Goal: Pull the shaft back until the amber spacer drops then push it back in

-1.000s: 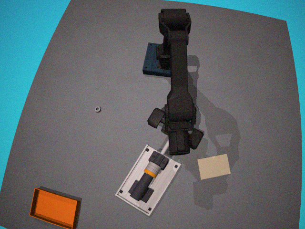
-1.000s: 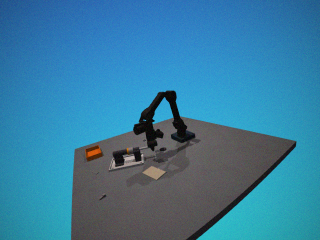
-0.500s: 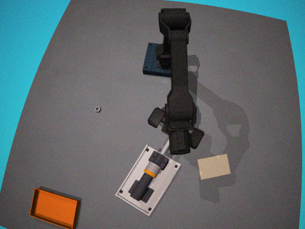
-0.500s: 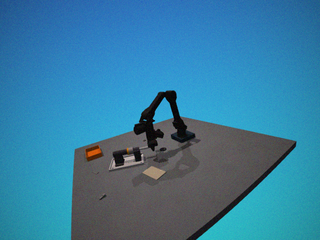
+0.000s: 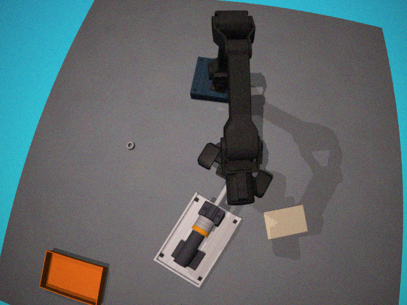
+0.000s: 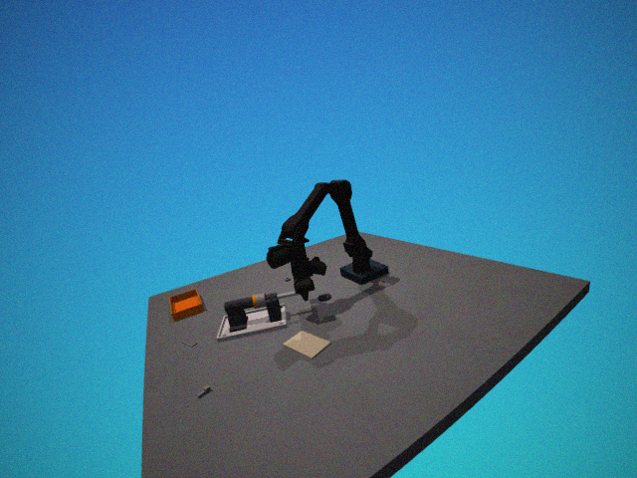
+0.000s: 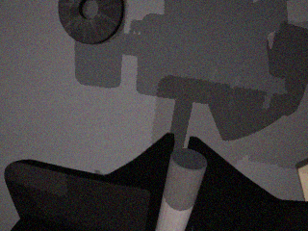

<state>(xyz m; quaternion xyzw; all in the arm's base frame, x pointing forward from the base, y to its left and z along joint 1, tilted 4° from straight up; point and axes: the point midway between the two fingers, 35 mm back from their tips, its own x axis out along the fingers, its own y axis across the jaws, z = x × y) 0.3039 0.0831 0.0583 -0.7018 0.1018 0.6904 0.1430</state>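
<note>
My gripper tip is 80 mm short of the shaft, 30 mm to the left of it and 30 mm below it. Round my gripper tip: pad 170 mm to the left, 90 mm ahead, 40 mm below; then grey spacer 140 mm ahead, 50 mm to the right, 30 mm above; then amber spacer 160 mm ahead, 60 mm to the right, 30 mm above.
</note>
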